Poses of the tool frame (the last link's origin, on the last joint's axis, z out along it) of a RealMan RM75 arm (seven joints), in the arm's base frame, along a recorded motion.
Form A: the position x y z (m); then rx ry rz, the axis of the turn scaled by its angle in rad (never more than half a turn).
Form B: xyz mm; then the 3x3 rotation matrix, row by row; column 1 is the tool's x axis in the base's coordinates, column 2 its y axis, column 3 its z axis. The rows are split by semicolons. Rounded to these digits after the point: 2 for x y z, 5 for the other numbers.
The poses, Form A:
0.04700 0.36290 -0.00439 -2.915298 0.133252 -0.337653
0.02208 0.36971 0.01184 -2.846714 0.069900 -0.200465
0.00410 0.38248 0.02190 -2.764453 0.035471 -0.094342
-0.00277 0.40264 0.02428 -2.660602 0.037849 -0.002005
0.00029 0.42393 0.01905 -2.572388 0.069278 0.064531
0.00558 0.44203 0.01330 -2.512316 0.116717 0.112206
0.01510 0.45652 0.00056 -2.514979 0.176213 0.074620
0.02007 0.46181 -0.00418 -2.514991 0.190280 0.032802
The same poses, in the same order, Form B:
47.00 362.90 -4.39; 0.96978 -0.06583 0.23492; -0.11235 -0.97524 0.19051; 0.21657 -0.21114 -0.95316
22.08 369.71 11.84; 0.98916 -0.02796 0.14413; -0.06772 -0.95793 0.27890; 0.13027 -0.28564 -0.94944
4.10 382.48 21.90; 0.99744 -0.01224 0.07049; -0.03724 -0.93008 0.36547; 0.06109 -0.36716 -0.92815
-2.77 402.64 24.28; 0.99962 -0.02649 0.00800; -0.02718 -0.88628 0.46235; -0.00516 -0.46239 -0.88666
0.29 423.93 19.05; 0.99751 -0.06305 -0.03171; -0.03610 -0.84193 0.53837; -0.06064 -0.53589 -0.84211
5.58 442.03 13.30; 0.99251 -0.10985 -0.05348; -0.05777 -0.80762 0.58687; -0.10766 -0.57939 -0.80791
15.10 456.52 0.56; 0.98956 -0.14356 -0.01296; -0.10921 -0.80540 0.58258; -0.09408 -0.57508 -0.81267
20.07 461.81 -4.18; 0.98937 -0.14401 0.02026; -0.12892 -0.80402 0.58046; -0.06731 -0.57690 -0.81404

